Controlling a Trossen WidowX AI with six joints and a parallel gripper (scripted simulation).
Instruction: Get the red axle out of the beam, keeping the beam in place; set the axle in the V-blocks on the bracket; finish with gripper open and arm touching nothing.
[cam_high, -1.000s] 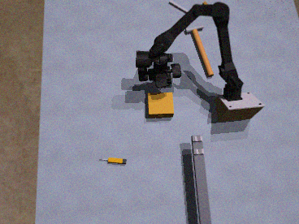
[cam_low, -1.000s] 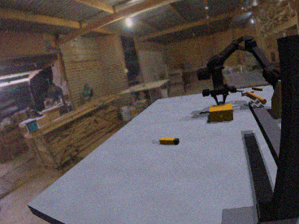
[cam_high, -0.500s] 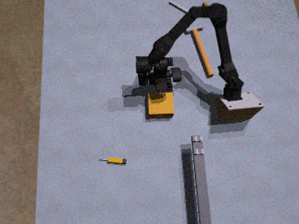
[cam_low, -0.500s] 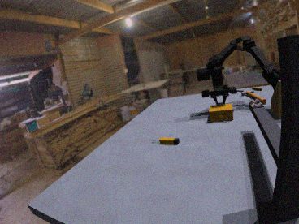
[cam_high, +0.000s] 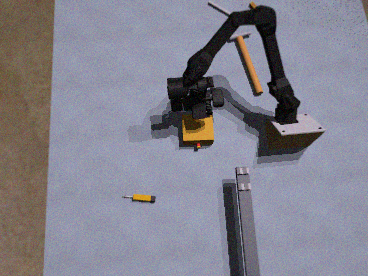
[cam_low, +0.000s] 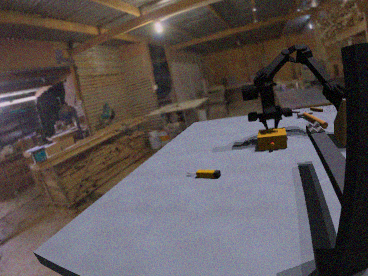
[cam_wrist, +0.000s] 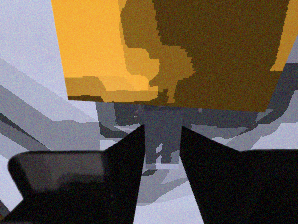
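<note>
My gripper tip is 1 cm short of the orange block, 8 cm to the right of it and 1 cm below it. The rest, counted from my gripper tip: yellow tool (24 cm ahead, 30 cm to the left, 1 cm below); then grey block (2 cm to the left, 1 cm above).
</note>
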